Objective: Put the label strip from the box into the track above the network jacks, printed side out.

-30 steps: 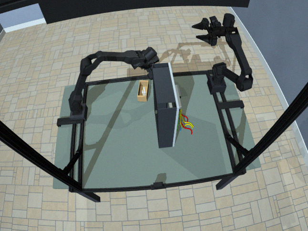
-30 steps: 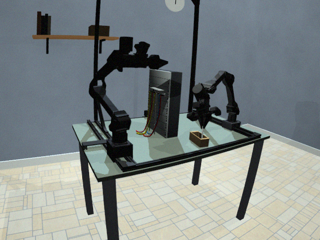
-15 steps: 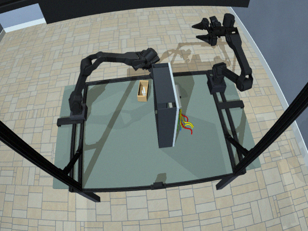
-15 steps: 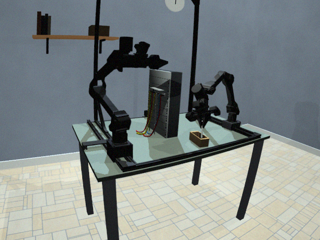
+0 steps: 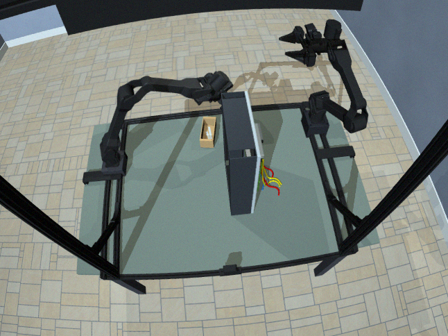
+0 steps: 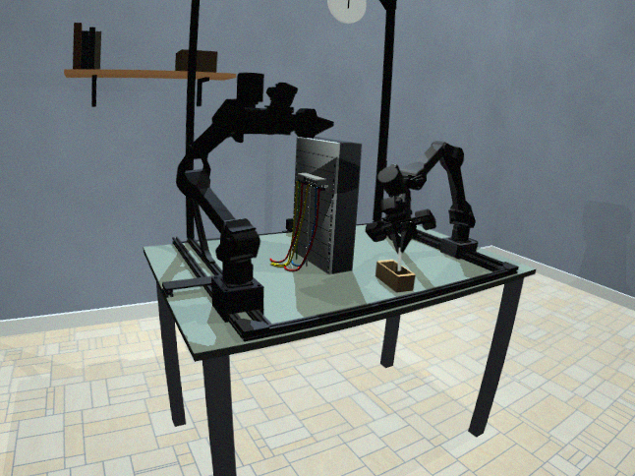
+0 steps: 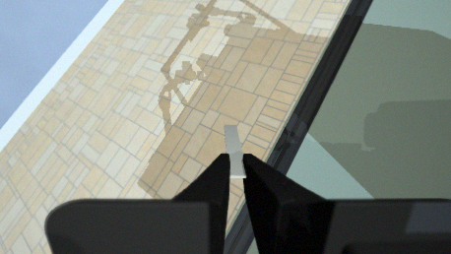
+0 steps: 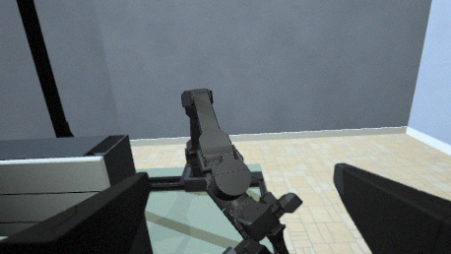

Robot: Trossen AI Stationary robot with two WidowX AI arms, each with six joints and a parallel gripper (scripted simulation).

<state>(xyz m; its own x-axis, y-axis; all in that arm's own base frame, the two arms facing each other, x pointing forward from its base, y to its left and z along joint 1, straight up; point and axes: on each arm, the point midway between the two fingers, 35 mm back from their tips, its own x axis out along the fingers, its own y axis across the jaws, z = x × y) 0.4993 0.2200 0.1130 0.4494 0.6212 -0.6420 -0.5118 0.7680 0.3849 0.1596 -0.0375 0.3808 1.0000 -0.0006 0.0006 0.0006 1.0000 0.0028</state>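
The blue-white label strip lies 30 mm to the right of my left hand, 30 mm below it and 30 mm ahead of it. Also, from my left hand: box 150 mm below, 90 mm to the left, 80 mm behind.
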